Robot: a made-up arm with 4 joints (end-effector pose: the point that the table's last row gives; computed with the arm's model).
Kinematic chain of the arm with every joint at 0, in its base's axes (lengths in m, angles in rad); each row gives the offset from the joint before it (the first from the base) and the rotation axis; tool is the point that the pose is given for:
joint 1: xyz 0 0 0.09 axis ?
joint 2: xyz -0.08 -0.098 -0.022 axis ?
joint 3: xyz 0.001 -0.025 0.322 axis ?
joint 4: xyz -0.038 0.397 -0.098 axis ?
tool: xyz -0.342 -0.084 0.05
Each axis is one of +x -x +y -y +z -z.
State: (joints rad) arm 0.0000 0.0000 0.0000 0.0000
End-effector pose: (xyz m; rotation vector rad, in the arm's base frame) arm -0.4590 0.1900 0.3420 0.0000 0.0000 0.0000
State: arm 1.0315 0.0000 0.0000 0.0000
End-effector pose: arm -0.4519 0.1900 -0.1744 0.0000 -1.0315 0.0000
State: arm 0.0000 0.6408 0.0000 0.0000
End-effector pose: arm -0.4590 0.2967 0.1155 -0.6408 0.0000 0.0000
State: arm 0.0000 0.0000 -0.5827 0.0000
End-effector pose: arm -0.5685 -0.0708 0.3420 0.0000 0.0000 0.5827
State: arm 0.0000 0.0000 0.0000 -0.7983
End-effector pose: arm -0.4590 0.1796 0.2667 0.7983 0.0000 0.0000
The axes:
joint 1: -y
joint 2: -x
joint 3: -z
joint 4: -x

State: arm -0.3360 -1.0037 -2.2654 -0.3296
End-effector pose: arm -0.1693 -0.5778 -0.1908 1.0259 -0.6120 2.0407
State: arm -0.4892 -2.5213 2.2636 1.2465
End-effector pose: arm 0.2958 -0.2843 -0.3865 0.9129 2.6789 0.6105
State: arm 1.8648 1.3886 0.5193 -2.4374
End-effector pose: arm 0.5593 0.1284 0.0544 0.5806 -2.1613 1.1653
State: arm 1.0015 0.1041 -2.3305 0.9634
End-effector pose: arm -0.3546 -0.6307 0.1980 -1.6921 -1.4625 1.8660
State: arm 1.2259 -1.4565 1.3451 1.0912
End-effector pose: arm -0.3437 -0.3678 0.4561 0.4464 0.0903 -0.1360
